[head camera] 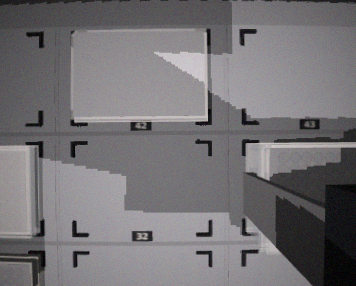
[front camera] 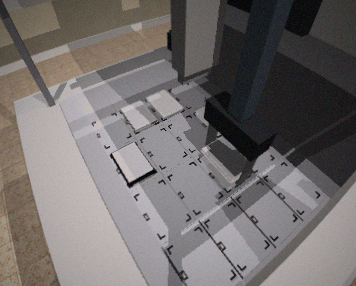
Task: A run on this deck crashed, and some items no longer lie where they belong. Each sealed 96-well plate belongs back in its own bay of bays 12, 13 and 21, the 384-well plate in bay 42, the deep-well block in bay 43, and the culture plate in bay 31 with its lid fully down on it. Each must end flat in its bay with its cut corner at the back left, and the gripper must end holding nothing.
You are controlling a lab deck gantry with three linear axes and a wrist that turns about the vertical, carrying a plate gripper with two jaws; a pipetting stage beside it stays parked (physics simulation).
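Where they show: gripper, fingertip midpoint: [head camera: 321, 191] [front camera: 224, 164]; robot's base at its link origin: [front camera: 92, 123].
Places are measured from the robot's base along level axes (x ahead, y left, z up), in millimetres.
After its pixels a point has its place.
The clear, tall deep-well block [front camera: 215, 161] {x 385, y 221, z 55 mm} [head camera: 300, 157] {x 354, y 289, z 55 mm} stands in the bay right of bay 32, below bay 43; round wells show faintly in its top. My gripper [front camera: 226, 163] {x 392, y 256, z 20 mm} straddles it, jaws low at its ends and slightly apart from it; one jaw shows in the head view and the other is out of that view. A light plate [head camera: 140, 75] {x 230, y 362, z 14 mm} lies flat in bay 42; in the front view it is mostly behind the gripper. Another light plate [front camera: 165, 103] {x 74, y 257, z 17 mm} [head camera: 15, 190] {x 114, y 259, z 16 mm} lies left of bay 32. A third [front camera: 137, 116] {x 73, y 143, z 14 mm} [head camera: 17, 272] {x 112, y 181, z 14 mm} lies beside it. A black-rimmed white plate [front camera: 132, 162] {x 234, y 42, z 14 mm} lies nearer the front left. Cut corners are unclear.
The light column [front camera: 196, 37] {x 289, y 205, z 356 mm} of the parked stage stands behind the deck. A slanting post [front camera: 30, 57] {x -208, y -92, z 201 mm} rises at the left edge. The dark gripper body [front camera: 237, 125] {x 411, y 229, z 214 mm} and its shadow cover part of the block. Black corner marks outline the bays.
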